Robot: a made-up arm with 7 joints.
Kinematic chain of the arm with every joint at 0, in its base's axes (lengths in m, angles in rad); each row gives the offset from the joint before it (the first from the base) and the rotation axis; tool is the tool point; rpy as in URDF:
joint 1: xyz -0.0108 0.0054 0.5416 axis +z
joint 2: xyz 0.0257 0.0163 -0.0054 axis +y
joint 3: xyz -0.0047 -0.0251 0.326 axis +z
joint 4: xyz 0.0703 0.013 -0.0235 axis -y
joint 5: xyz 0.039 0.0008 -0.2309 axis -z
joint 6: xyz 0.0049 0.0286 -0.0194 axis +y
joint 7: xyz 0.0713 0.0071 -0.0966 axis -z
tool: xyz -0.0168 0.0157 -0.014 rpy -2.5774 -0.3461 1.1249
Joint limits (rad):
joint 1: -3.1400..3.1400
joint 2: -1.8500..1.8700
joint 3: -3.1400..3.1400
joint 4: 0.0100..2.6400
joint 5: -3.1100..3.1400
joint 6: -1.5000..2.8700
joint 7: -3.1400..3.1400
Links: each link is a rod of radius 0.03 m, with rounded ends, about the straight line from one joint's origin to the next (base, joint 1, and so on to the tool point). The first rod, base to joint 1, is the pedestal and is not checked.
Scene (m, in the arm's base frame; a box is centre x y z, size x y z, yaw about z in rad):
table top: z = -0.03
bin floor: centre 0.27 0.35 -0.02 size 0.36 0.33 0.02 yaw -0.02
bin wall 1: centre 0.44 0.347 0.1 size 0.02 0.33 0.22 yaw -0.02
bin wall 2: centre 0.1 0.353 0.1 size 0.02 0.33 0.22 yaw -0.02
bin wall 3: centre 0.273 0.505 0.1 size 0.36 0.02 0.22 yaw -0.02
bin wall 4: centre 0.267 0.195 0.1 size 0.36 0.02 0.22 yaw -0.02
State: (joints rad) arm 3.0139 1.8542 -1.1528 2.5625 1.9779 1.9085 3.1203
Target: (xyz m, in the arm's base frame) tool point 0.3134 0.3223 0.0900
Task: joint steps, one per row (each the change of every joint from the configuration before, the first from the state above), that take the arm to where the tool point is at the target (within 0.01 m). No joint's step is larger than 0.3 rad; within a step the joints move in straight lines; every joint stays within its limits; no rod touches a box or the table.
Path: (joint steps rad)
1: -0.2765 -0.0856 -0.0093 -0.2753 -0.0709 -0.0619 0.0016
2: -0.2765 -0.0855 -0.0092 -0.2753 -0.0710 -0.0619 0.0016
3: -0.2765 -0.0856 -0.0093 -0.2753 -0.0709 -0.0619 0.0016
4: -0.2765 -0.0855 -0.0092 -0.2753 -0.0709 -0.0619 0.0016
5: -0.2764 -0.0856 -0.0093 -0.2752 -0.0710 -0.0619 0.0015
6: -0.0916 0.1479 0.1077 0.2085 0.0708 -0.0553 -0.0289
7: -0.0916 0.1478 0.1076 0.2085 0.0707 -0.0554 -0.0290
8: -0.0917 0.1479 0.1077 0.2085 0.0708 -0.0553 -0.0290

